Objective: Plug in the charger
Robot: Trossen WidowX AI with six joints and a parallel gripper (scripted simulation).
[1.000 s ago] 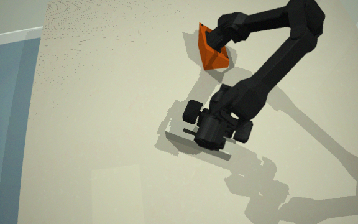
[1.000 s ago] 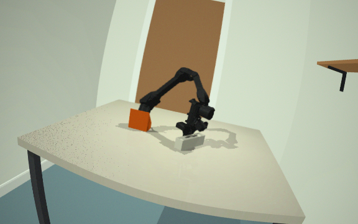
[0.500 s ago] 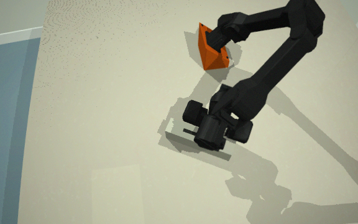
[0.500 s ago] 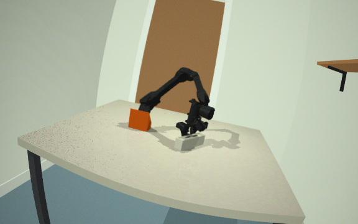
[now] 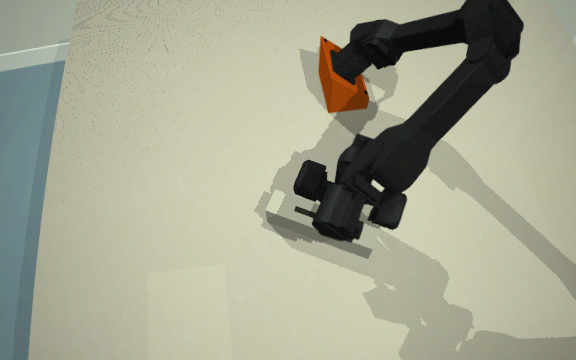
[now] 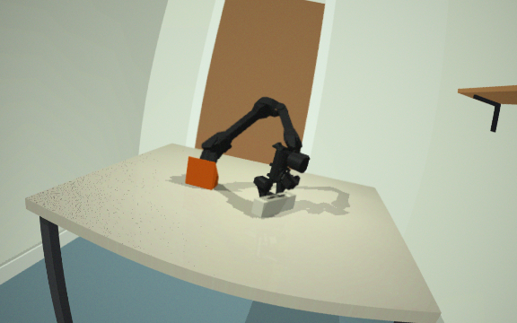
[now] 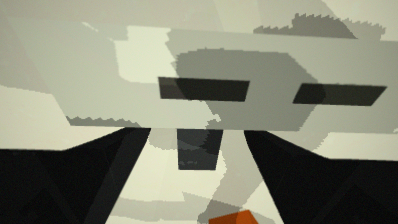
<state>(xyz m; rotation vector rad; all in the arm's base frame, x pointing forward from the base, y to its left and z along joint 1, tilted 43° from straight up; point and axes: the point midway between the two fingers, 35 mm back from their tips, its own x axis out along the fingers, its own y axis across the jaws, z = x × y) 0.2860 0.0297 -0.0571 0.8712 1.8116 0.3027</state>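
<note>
Now: gripper tip 2 cm short of the dark two-prong charger, 1 cm to the left of it and 1 cm below it.
</note>
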